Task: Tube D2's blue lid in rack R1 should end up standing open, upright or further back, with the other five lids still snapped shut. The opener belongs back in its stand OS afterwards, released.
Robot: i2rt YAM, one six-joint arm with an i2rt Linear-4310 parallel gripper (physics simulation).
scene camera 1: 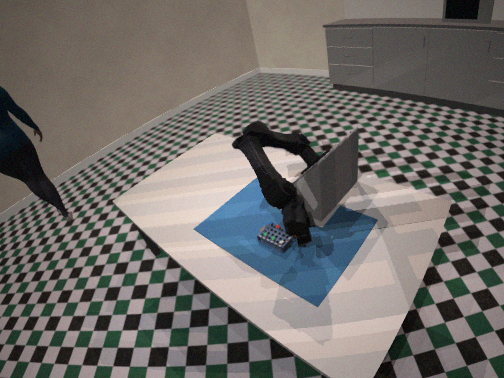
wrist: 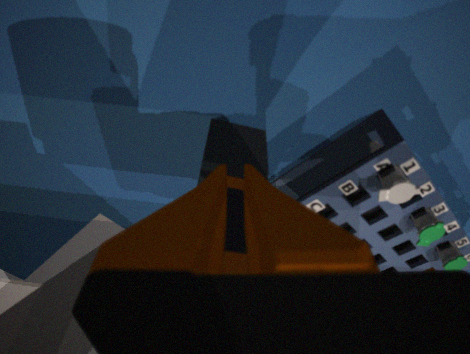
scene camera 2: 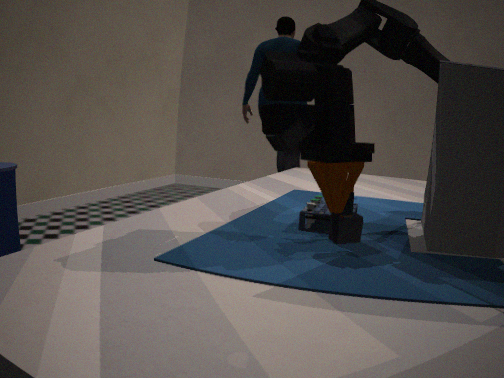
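Seen in the pictures: gripper, fingertip midpoint: (wrist: 235, 176) (scene camera 2: 336, 212); arm's base at its link origin: (scene camera 1: 315, 163).
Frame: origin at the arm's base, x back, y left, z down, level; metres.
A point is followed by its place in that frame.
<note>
My gripper (scene camera 2: 340, 212) @[x -0.304, y 0.172, z 0.100 m] (wrist: 235, 176) @[x -0.304, y 0.172, z 0.100 m] is shut on the opener (wrist: 236, 220) @[x -0.298, y 0.163, z 0.085 m], whose black strip shows between the orange fingers. The fingertips are at the dark stand OS (scene camera 2: 346, 229) @[x -0.285, y 0.176, z 0.122 m] (wrist: 237, 140) @[x -0.305, y 0.173, z 0.127 m], and the opener's lower end is hidden there. Rack R1 (scene camera 1: 275, 239) @[x -0.362, y 0.089, z 0.102 m] (scene camera 2: 315, 223) @[x -0.360, y 0.087, z 0.141 m] (wrist: 370, 195) @[x -0.347, y 0.114, z 0.114 m] stands beside the stand. In the wrist view a white lid (wrist: 400, 193) @[x -0.360, y 0.122, z 0.101 m] and two green lids (wrist: 432, 233) @[x -0.365, y 0.084, z 0.101 m] (wrist: 455, 263) @[x -0.371, y 0.048, z 0.101 m] show in the rack. Tube D2's blue lid is hidden behind the fingers in the wrist view, and its state cannot be told in the scene views.
A tall grey panel (scene camera 1: 332, 180) @[x -0.067, y 0.140, z -0.007 m] (scene camera 2: 467, 160) @[x -0.108, y 0.143, z 0.005 m] stands close to the arm and the stand. The blue mat (scene camera 1: 320, 285) @[x -0.393, y 0.335, z 0.143 m] (scene camera 2: 240, 265) @[x -0.368, y 0.334, z 0.143 m] lies on the pale table (scene camera 1: 175, 185) @[x -0.421, y -0.667, z 0.146 m] (scene camera 2: 150, 320) @[x -0.364, y 0.499, z 0.146 m]. A person (scene camera 1: 20, 145) (scene camera 2: 280, 75) is beyond the table.
</note>
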